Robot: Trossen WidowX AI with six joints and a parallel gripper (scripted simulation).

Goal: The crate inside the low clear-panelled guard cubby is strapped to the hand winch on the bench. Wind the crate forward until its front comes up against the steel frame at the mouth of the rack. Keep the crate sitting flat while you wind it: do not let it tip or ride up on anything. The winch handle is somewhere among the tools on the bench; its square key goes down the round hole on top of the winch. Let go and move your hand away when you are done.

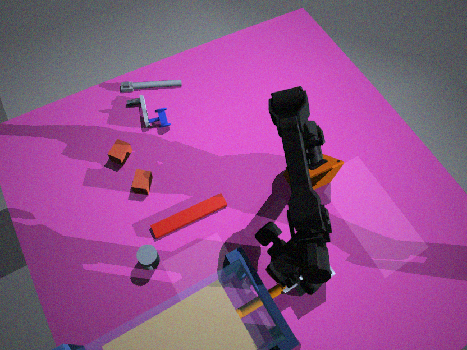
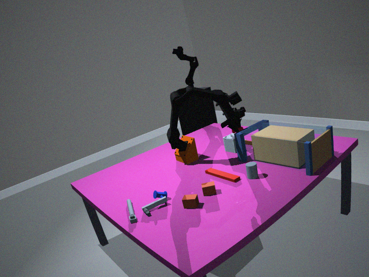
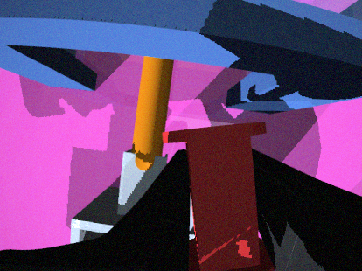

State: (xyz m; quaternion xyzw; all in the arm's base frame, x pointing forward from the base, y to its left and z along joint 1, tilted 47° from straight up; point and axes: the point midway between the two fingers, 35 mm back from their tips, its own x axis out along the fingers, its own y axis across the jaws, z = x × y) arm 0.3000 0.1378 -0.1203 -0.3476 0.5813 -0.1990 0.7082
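The winch handle is 50 mm behind my gripper tip, 30 mm below it and 20 mm to the left of it. Round my gripper tip: red knob: 20 mm behind; blue steel frame: 60 mm ahead, 30 mm to the left, 30 mm below; grey winch: 120 mm behind, 100 mm below, 40 mm to the left.
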